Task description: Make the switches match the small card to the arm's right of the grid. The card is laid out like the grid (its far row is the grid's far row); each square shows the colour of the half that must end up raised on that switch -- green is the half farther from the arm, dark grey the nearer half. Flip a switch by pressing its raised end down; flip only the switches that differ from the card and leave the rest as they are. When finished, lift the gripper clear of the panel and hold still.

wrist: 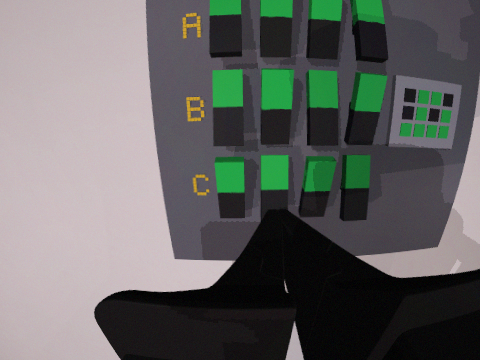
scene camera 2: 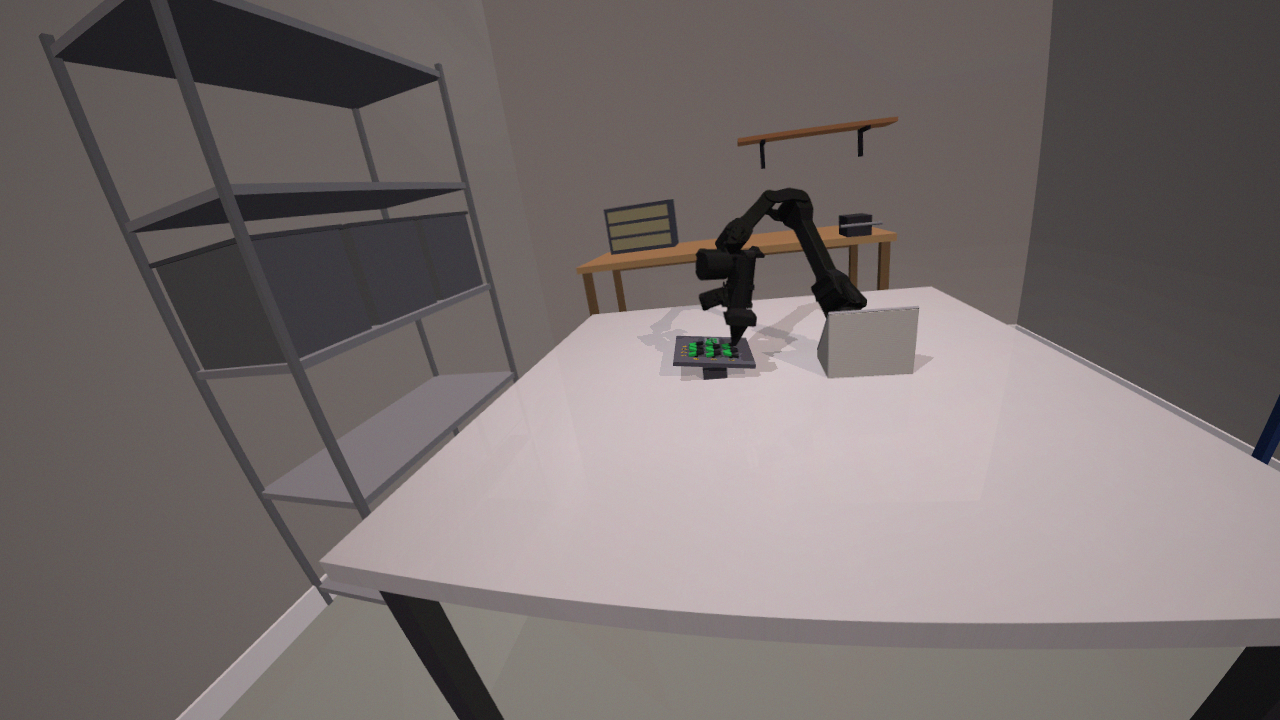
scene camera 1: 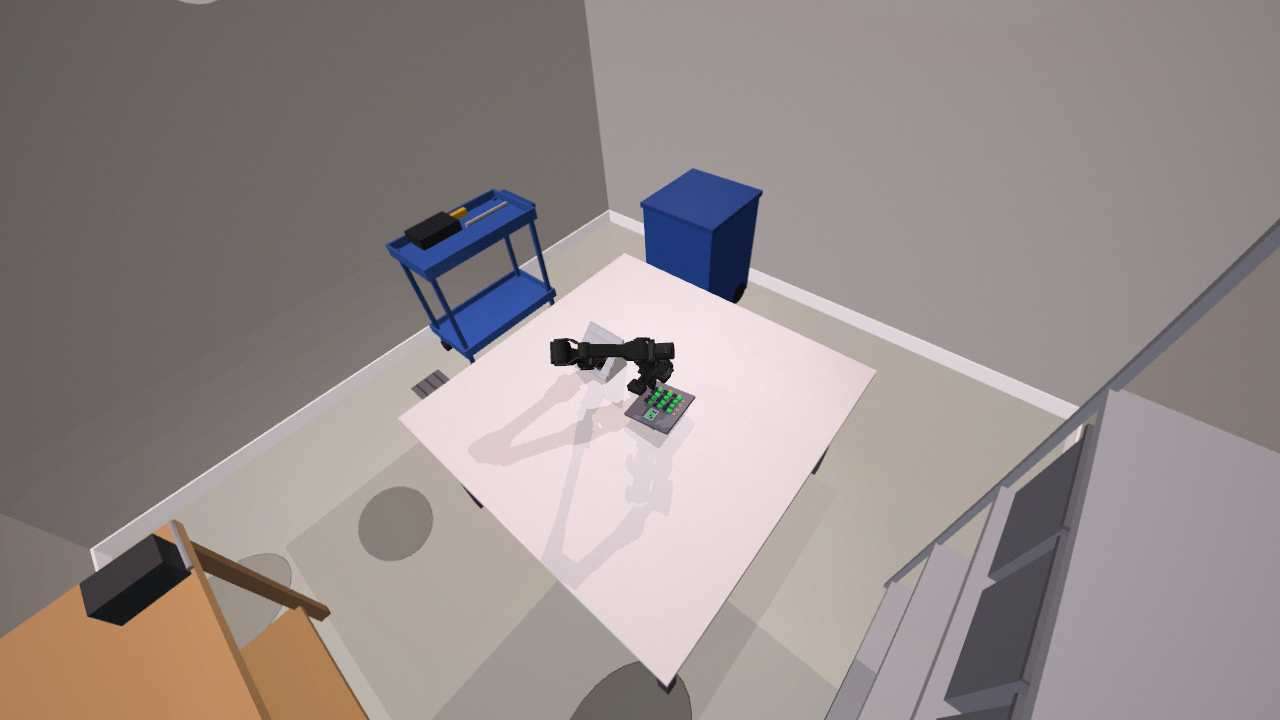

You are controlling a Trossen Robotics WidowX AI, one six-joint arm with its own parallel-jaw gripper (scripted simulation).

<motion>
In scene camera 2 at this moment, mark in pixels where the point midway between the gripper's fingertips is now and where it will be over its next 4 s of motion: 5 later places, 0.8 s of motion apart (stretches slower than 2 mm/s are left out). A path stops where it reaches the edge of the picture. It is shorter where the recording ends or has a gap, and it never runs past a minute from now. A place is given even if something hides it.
The gripper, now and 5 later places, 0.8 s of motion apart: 734,344; 734,348; 734,349; 735,322; 732,337; 732,342
</motion>
